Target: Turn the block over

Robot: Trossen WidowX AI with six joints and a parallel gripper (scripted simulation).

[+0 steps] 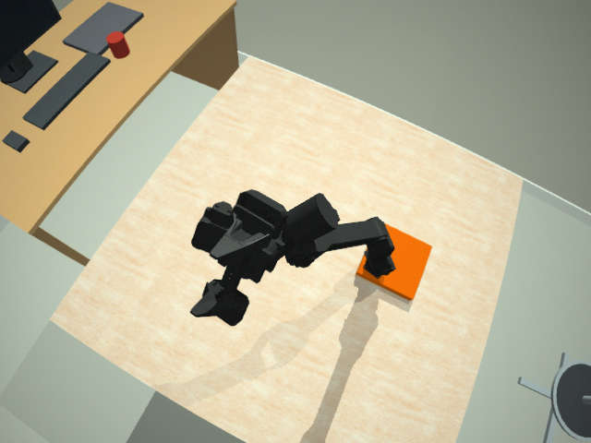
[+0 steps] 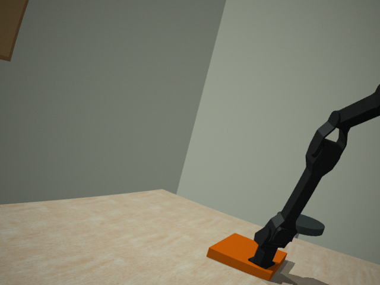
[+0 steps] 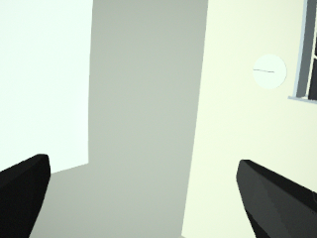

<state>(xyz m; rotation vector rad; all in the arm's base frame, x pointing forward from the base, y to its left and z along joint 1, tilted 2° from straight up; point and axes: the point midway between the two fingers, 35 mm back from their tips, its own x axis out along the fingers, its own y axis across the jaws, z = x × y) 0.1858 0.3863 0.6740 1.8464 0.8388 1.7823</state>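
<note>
My gripper tip is now 68 cm above the orange block, 34 cm to the left of it and 19 cm short of it.
</note>
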